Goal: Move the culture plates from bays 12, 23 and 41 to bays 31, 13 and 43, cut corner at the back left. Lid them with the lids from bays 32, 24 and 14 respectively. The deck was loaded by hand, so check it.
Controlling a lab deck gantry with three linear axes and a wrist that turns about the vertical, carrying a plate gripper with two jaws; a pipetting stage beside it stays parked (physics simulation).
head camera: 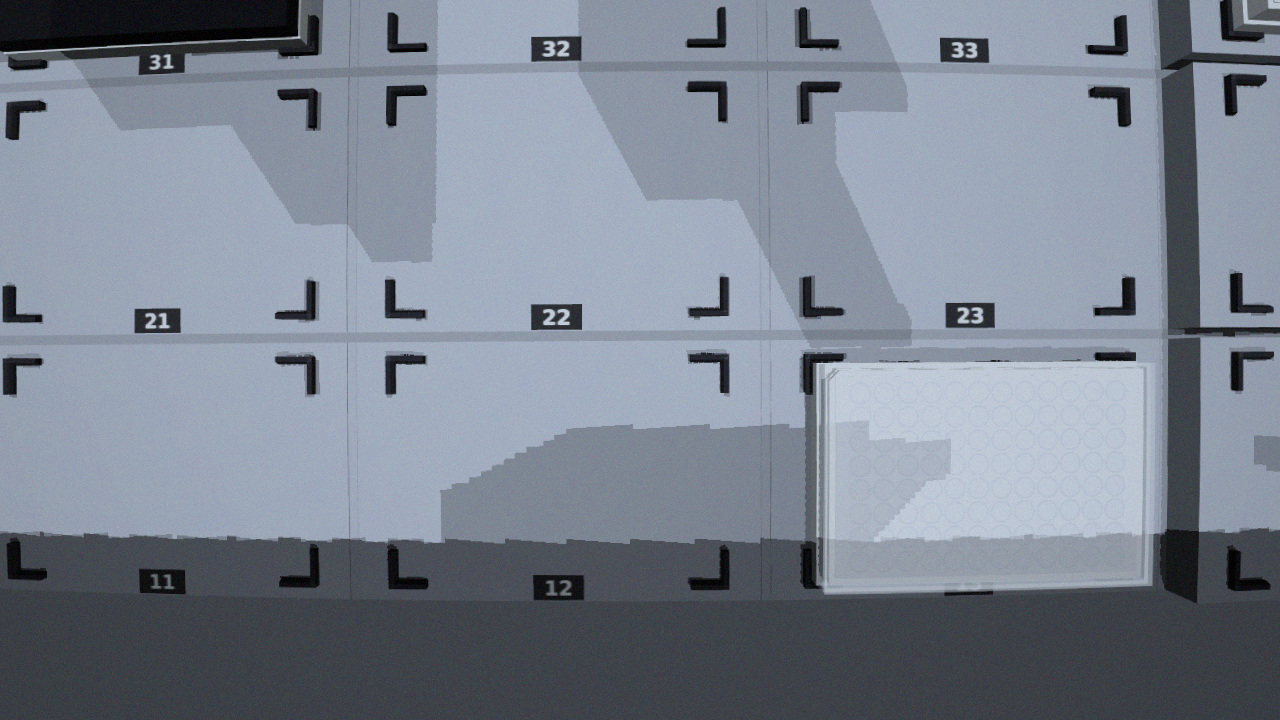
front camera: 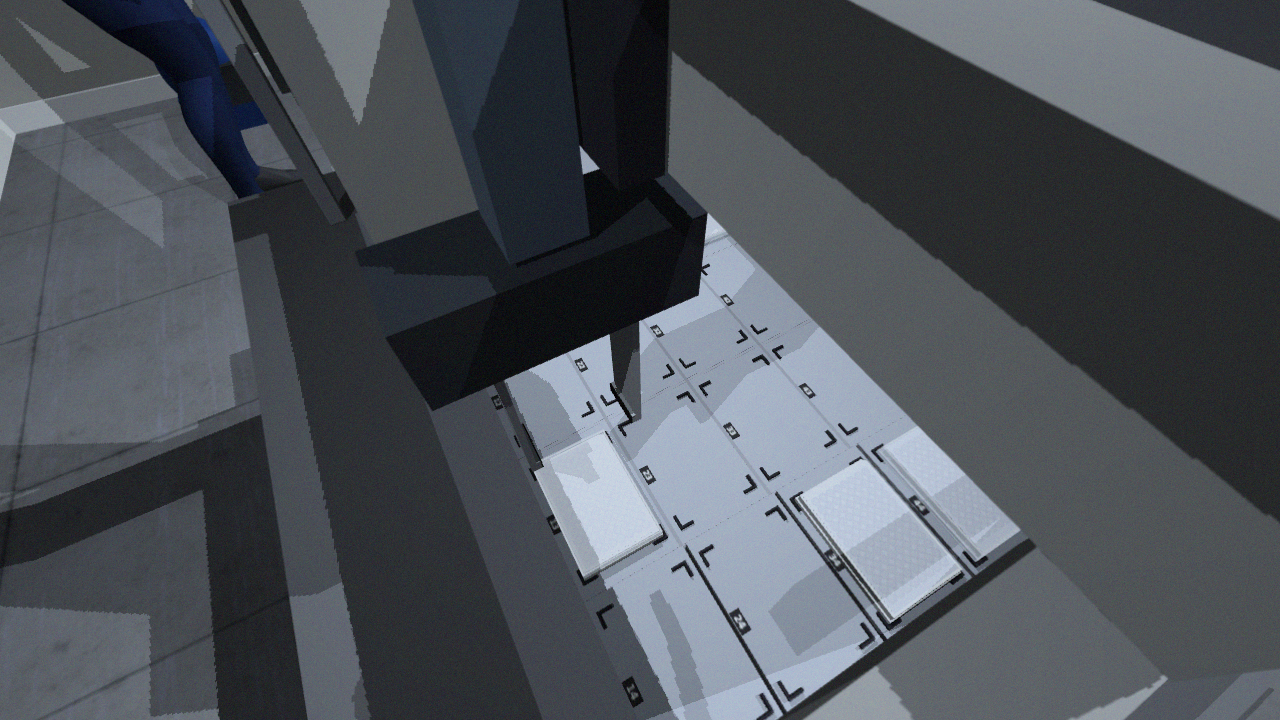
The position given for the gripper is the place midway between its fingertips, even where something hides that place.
gripper: front camera 578,426; not seen in the head camera view (out of frame)
same spot on bay 12: (front camera: pixel 549 399) = (head camera: pixel 624 451)
same spot on bay 23: (head camera: pixel 905 191) = (front camera: pixel 674 435)
